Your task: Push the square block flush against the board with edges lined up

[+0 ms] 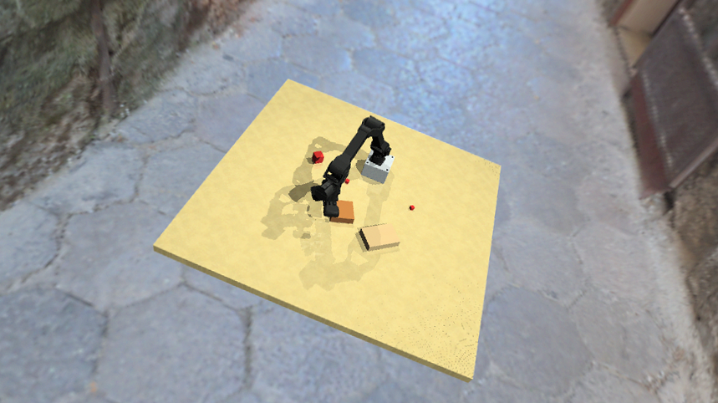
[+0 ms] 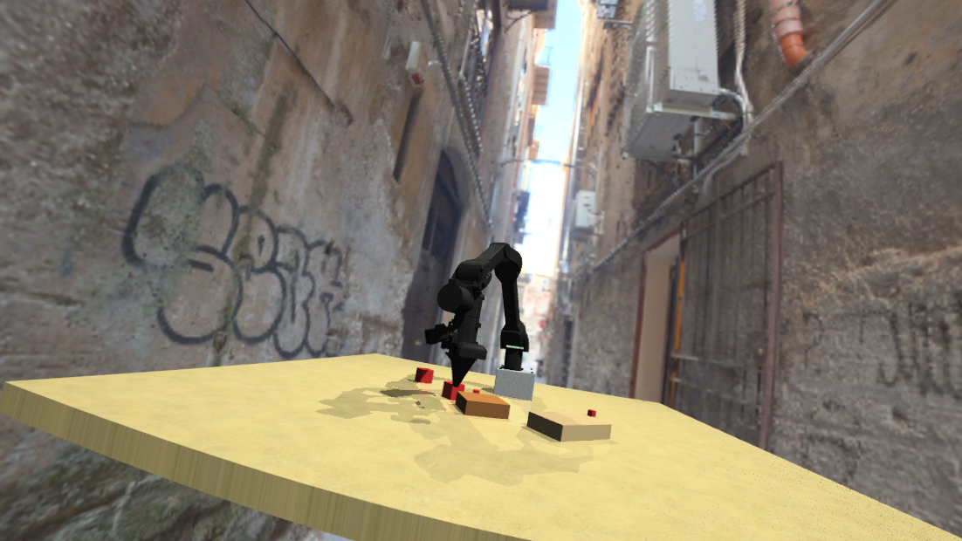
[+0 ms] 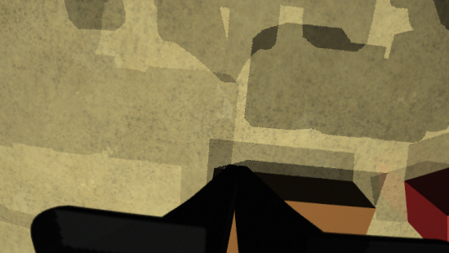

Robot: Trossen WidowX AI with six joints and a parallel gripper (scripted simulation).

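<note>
The square block is 70 mm behind my gripper tip, 50 mm to the left of it and 40 mm below it. Round my gripper tip: pale tan board: 50 mm behind, 250 mm to the left, 40 mm below.
</note>
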